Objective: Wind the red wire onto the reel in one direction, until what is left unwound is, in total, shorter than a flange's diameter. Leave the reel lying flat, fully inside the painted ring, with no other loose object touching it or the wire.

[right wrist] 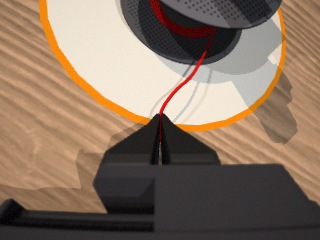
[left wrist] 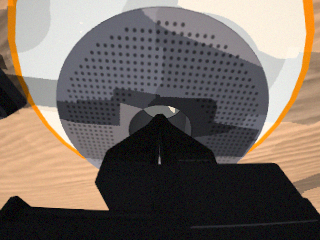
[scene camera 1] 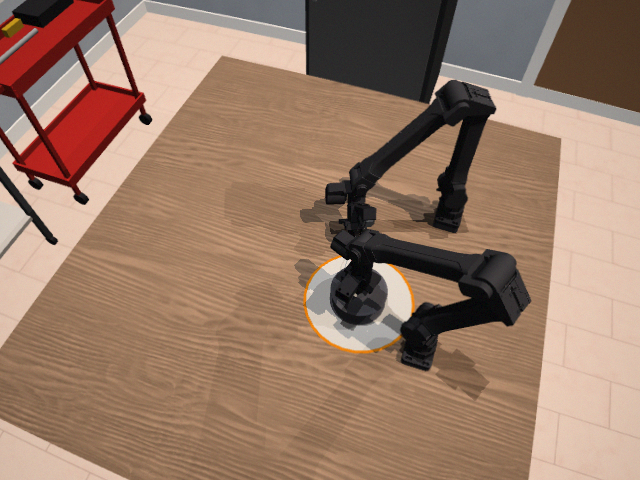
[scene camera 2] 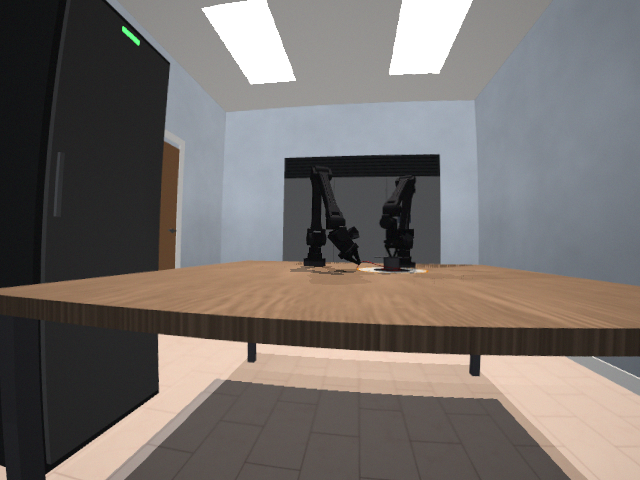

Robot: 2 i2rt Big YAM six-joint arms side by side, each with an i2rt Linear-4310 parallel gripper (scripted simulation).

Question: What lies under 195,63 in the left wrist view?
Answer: A dark grey reel.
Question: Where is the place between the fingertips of the right gripper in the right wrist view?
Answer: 160,119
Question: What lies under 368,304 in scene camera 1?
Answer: A dark grey reel.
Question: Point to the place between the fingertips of the left gripper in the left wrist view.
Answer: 159,119
